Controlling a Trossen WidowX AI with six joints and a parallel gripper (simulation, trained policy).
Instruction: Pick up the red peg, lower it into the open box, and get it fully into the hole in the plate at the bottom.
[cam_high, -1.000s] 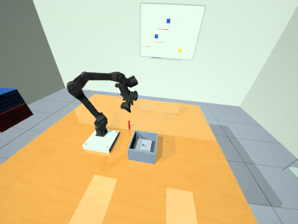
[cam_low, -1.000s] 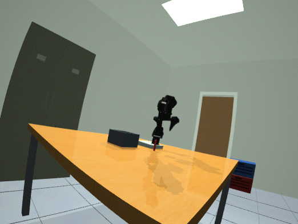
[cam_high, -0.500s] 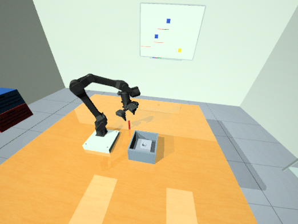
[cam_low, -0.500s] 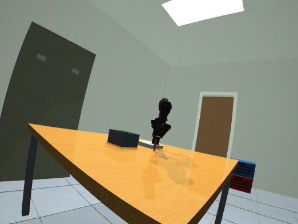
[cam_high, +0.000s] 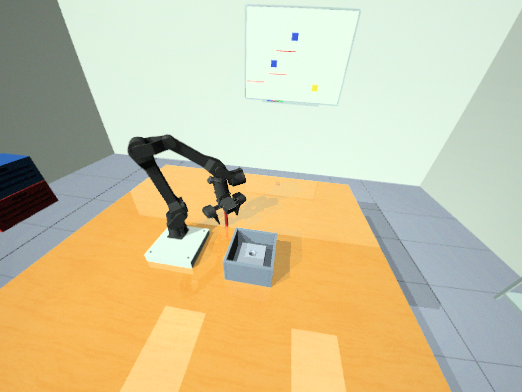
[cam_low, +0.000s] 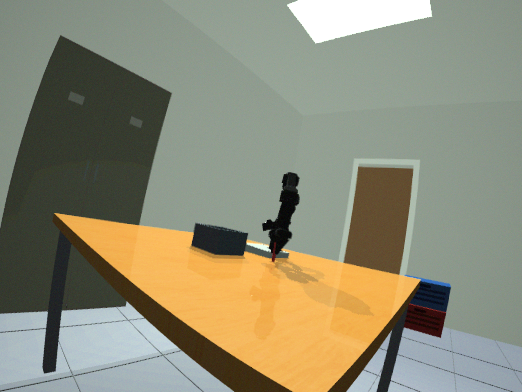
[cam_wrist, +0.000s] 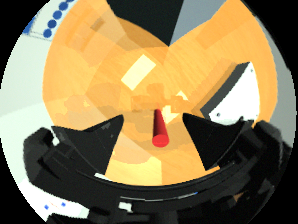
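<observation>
My gripper tip is now 10 mm past the red peg and 10 mm below it. Also, from my gripper tip: grey plate: 140 mm ahead, 180 mm to the right, 10 mm above; grey box: 140 mm ahead, 180 mm to the right, 10 mm below.
</observation>
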